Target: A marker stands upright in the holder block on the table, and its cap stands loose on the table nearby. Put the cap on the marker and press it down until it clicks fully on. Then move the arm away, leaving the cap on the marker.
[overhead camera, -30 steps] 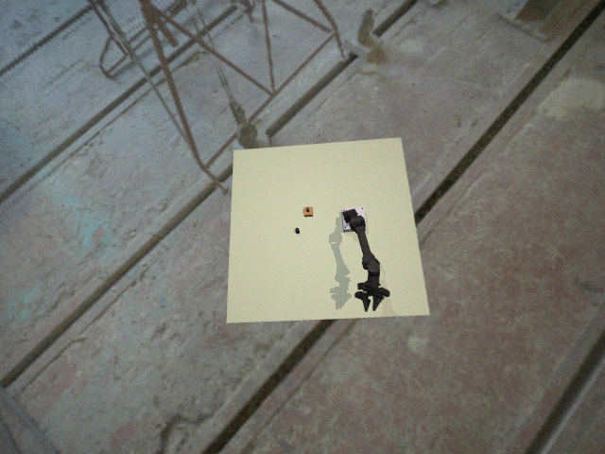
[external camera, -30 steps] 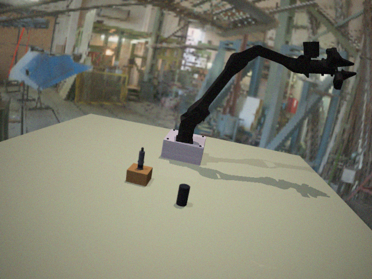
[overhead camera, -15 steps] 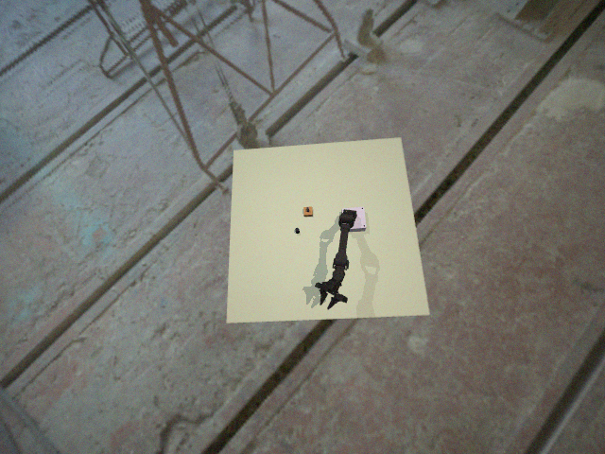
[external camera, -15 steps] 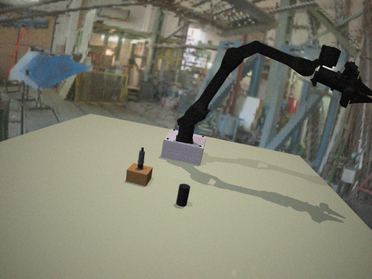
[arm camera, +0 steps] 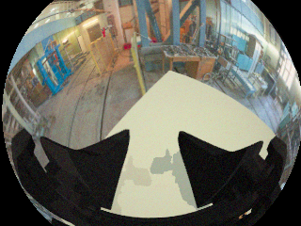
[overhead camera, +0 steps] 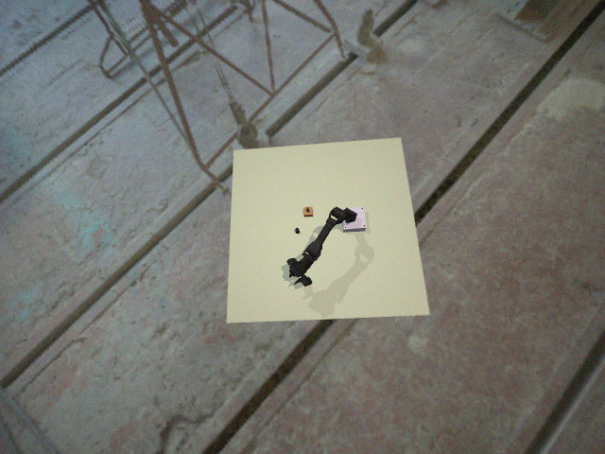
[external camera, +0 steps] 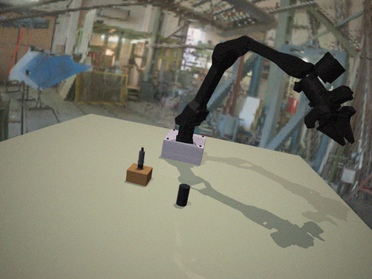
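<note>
My gripper tip is now 370 mm to the left of the black cap, 220 mm above it and 80 mm past it. The rest, counted from my gripper tip: orange holder block 490 mm to the right, 230 mm below, 180 mm behind.
</note>
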